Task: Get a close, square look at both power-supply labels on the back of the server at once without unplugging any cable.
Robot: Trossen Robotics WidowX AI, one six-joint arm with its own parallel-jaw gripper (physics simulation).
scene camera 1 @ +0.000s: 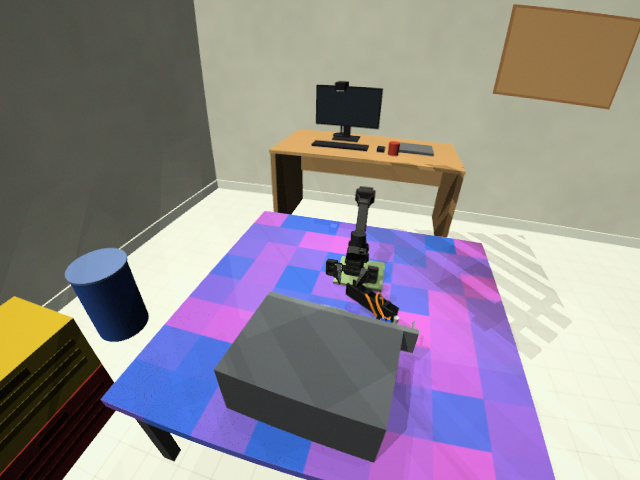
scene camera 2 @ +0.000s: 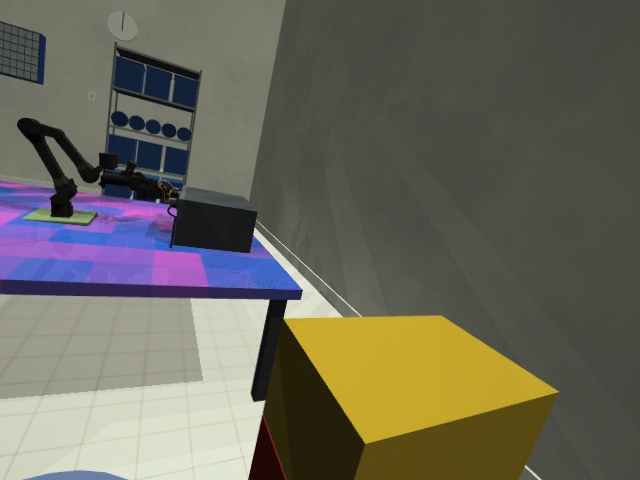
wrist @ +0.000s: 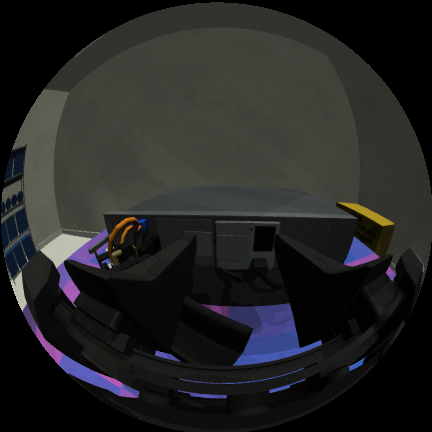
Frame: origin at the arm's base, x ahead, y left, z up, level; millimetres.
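Where they show: gripper, fingertip midpoint: [scene camera 1: 347, 284] [scene camera 2: 157, 183] [wrist: 235, 240]; arm's base, origin of the base link: [scene camera 2: 61, 215].
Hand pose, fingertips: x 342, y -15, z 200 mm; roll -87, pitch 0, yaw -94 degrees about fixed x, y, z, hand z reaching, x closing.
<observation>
Things, the pixels of their top centre, and the offset from my fingertips. "pt": a spot on its surface instead.
- light grey power-supply unit, middle of its top: [wrist: 231, 235] dx +92, dy -7, dz -41 mm
- darker unit, middle of its top: [wrist: 197, 231] dx +107, dy +39, dz -41 mm
- dark bar, surface spot: [wrist: 215, 330] pt dx -35, dy +15, dz -57 mm
- grey bracket, surface spot: [scene camera 1: 409, 339] pt dx +151, dy +209, dz -47 mm
The grey server [scene camera 1: 315, 356] [scene camera 2: 214, 222] [wrist: 235, 202] stands on the table, its back toward the arm. In the wrist view, a light grey power-supply unit [wrist: 233, 247] with a dark square window faces the camera near the middle. A darker unit [wrist: 199, 245] sits beside it, partly covered by the left finger. No label text is readable. My gripper [scene camera 1: 354, 273] [scene camera 2: 142, 186] [wrist: 235, 240] is open, in front of the server's back. Black cable [wrist: 262, 281] hangs below the light unit. Orange cables [scene camera 1: 381, 304] [scene camera 2: 166, 190] [wrist: 117, 232] run at the left in the wrist view.
A black cable-carrying arm [scene camera 1: 361, 297] stretches behind the server, close to my gripper. A dark bar [wrist: 215, 330] shows between and below the fingers. A grey bracket [scene camera 1: 409, 339] juts from the server's rear corner. The yellow box [scene camera 2: 413, 372] [wrist: 370, 220] stands beyond the table.
</observation>
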